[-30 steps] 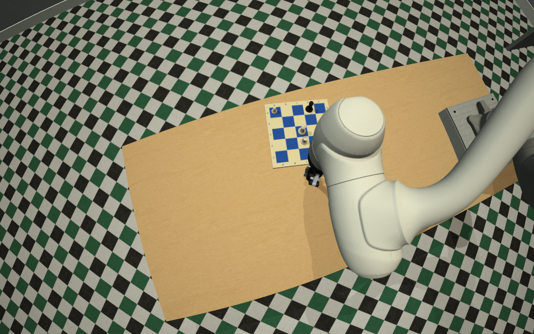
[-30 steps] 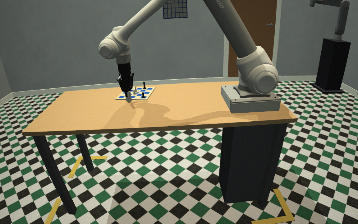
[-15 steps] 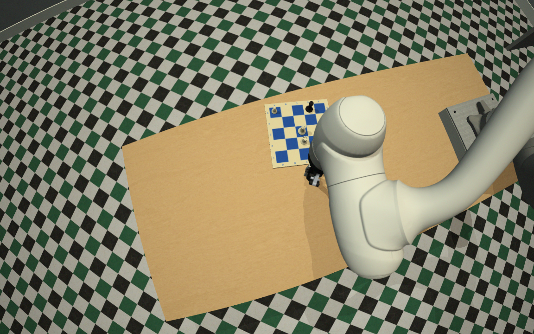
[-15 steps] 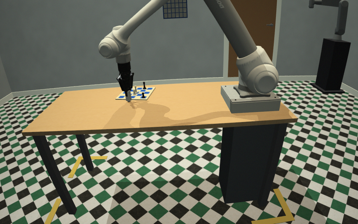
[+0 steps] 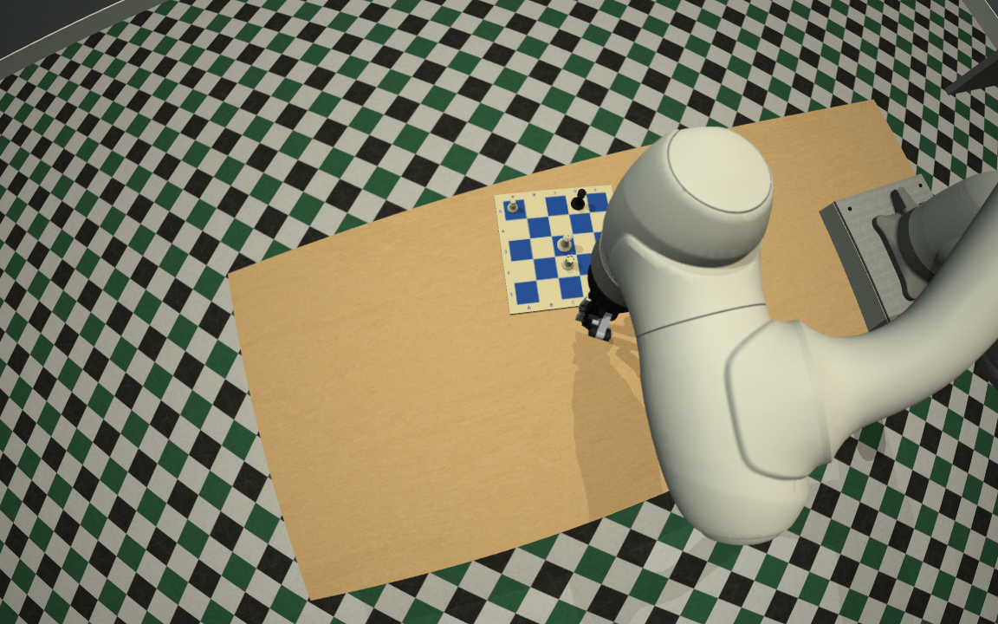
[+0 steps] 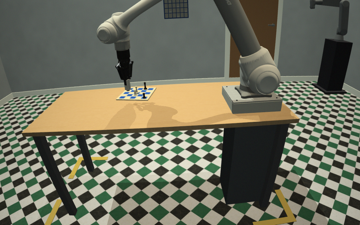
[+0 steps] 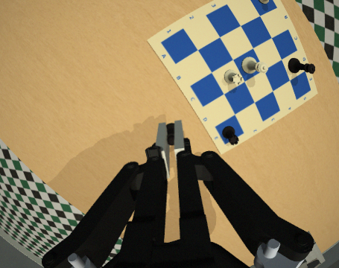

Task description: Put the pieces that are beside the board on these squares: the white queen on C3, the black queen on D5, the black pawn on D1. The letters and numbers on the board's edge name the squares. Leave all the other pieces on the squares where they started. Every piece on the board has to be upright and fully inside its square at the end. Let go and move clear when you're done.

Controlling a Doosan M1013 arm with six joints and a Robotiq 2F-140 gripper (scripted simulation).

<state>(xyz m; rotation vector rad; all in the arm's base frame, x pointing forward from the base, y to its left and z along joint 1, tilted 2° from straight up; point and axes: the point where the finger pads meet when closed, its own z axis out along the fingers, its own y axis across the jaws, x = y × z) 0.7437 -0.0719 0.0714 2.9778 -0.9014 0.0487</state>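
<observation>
Right now my hand is 20 mm past the white queen, 140 mm to the left of it and 90 mm above it. Also, from my hand: cream board (20 mm behind, 140 mm to the right, 120 mm below); black queen (70 mm behind, 210 mm to the right, 90 mm below); black pawn (30 mm below).
</observation>
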